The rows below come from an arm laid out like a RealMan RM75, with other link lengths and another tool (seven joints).
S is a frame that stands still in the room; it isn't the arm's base.
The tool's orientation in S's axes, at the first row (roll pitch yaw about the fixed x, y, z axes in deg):
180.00 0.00 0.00
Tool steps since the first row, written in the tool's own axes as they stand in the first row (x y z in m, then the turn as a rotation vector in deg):
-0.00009 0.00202 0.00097 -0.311 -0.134 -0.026
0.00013 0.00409 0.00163 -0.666 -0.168 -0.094
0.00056 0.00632 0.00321 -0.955 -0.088 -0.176
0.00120 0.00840 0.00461 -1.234 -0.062 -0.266
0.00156 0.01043 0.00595 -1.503 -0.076 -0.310
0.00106 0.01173 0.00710 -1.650 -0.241 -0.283
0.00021 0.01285 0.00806 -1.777 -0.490 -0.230
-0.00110 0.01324 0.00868 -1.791 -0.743 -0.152
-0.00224 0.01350 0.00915 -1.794 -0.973 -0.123
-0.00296 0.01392 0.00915 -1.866 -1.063 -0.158
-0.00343 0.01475 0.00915 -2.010 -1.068 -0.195
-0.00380 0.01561 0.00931 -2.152 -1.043 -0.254
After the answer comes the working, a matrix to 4 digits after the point.
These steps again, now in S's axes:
-0.00009 -0.00202 -0.00097 -0.311 0.134 0.026
0.00013 -0.00409 -0.00163 -0.666 0.168 0.094
0.00056 -0.00632 -0.00321 -0.955 0.088 0.176
0.00120 -0.00840 -0.00461 -1.234 0.062 0.266
0.00156 -0.01043 -0.00595 -1.503 0.076 0.310
0.00106 -0.01173 -0.00710 -1.650 0.241 0.283
0.00021 -0.01285 -0.00806 -1.777 0.490 0.230
-0.00110 -0.01324 -0.00868 -1.791 0.743 0.152
-0.00224 -0.01350 -0.00915 -1.794 0.973 0.123
-0.00296 -0.01392 -0.00915 -1.866 1.063 0.158
-0.00343 -0.01475 -0.00915 -2.010 1.068 0.195
-0.00380 -0.01561 -0.00931 -2.152 1.043 0.254

The tool's axes in the first row as the columns of a matrix, in S's axes (rounded; the answer above uses it unrounded):
1.0000 0.0000 0.0000
0.0000 -1.0000 0.0000
0.0000 0.0000 -1.0000

